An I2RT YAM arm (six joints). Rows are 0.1 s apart.
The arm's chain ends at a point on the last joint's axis. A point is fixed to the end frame.
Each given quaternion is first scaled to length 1.
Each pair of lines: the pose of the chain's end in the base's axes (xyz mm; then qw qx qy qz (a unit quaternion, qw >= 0)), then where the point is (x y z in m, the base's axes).
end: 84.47 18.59 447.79 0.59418 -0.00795 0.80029 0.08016
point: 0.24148 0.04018 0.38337
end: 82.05 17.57 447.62 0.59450 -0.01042 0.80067 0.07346
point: 0.23918 0.03764 0.38301
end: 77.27 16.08 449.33 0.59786 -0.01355 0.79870 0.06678
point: 0.23500 0.03471 0.38575
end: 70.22 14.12 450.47 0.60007 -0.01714 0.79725 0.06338
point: 0.22829 0.03238 0.38764
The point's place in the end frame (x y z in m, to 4 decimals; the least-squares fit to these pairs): 0.0170 -0.0033 0.1702
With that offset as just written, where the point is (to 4 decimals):
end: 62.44 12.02 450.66 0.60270 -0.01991 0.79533 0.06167
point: 0.2209 0.0303 0.3888
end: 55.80 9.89 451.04 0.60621 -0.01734 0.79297 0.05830
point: 0.2149 0.0267 0.3905
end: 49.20 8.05 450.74 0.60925 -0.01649 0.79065 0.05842
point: 0.2088 0.0247 0.3914
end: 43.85 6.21 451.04 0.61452 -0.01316 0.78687 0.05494
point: 0.2043 0.0212 0.3937
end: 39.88 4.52 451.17 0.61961 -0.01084 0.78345 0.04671
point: 0.2013 0.0167 0.3957
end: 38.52 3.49 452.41 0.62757 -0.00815 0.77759 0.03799
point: 0.2011 0.0126 0.4000
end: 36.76 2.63 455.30 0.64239 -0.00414 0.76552 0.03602
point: 0.2013 0.0103 0.4091
